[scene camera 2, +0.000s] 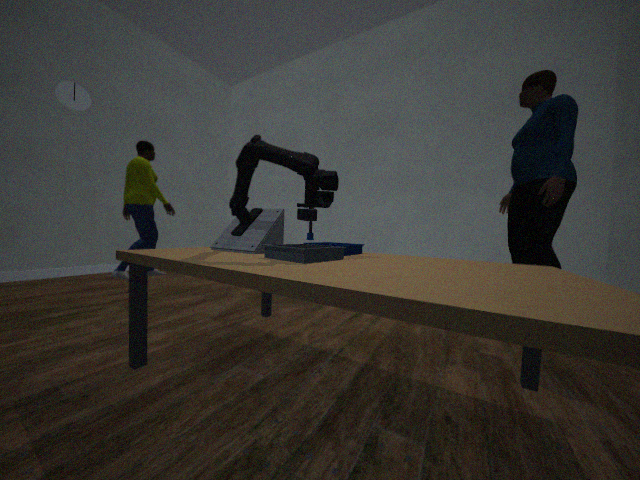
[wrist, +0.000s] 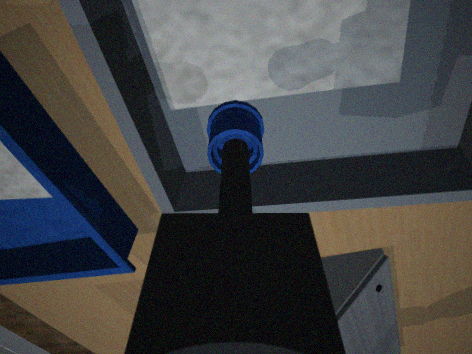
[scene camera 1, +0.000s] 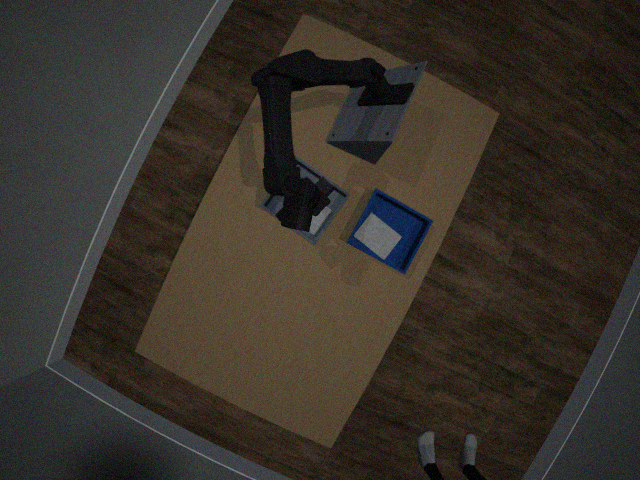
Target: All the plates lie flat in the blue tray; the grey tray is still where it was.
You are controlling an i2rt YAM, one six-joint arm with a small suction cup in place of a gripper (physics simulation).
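Seen in the pictures: end effector, tool point: [scene camera 2: 310, 239] [wrist: 235, 127]; arm's base, origin of the base link: [scene camera 2: 247, 222] [scene camera 1: 384, 96].
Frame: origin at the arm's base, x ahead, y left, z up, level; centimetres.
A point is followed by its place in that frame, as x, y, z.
Observation:
A pale, square-cornered plate [scene camera 1: 377, 236] @[41.0, 22.1, -13.6] [wrist: 17, 175] @[37.9, 20.3, -13.6] lies flat in the blue tray [scene camera 1: 400, 215] @[29.6, 26.5, -14.1] [scene camera 2: 355, 249] @[48.2, 27.2, -11.8] [wrist: 45, 217] @[31.6, 22.8, -14.1], towards one side of its floor. Another pale plate [scene camera 1: 320, 219] @[45.4, -0.1, -12.4] [wrist: 225, 45] @[43.5, -3.3, -12.4] lies in the grey tray [scene camera 1: 330, 219] @[44.0, 3.1, -9.4] [scene camera 2: 305, 253] @[50.8, -20.5, -11.1] [wrist: 300, 135] @[34.7, -6.1, -14.1], partly hidden by the arm in scene camera 1. Whether more plates lie beneath either one I cannot tell. My gripper, a small blue suction cup [scene camera 2: 310, 236] [wrist: 235, 120], is open and holds nothing. It hangs above the grey tray, near the plate's edge in the wrist view. The arm hides the cup in scene camera 1.
The trays stand side by side on the wooden table [scene camera 1: 248, 320] @[93.2, -7.1, -14.4] [scene camera 2: 439, 281] @[91.2, -23.4, -14.4], with a narrow gap between them. The arm's grey wedge base [scene camera 1: 361, 124] @[10.8, -2.5, -3.0] [scene camera 2: 271, 229] @[17.1, -0.7, -3.4] [wrist: 367, 310] @[13.4, -8.9, -9.7] stands behind them. A person in yellow [scene camera 2: 139, 180] and a person in blue [scene camera 2: 545, 139] stand beyond the table.

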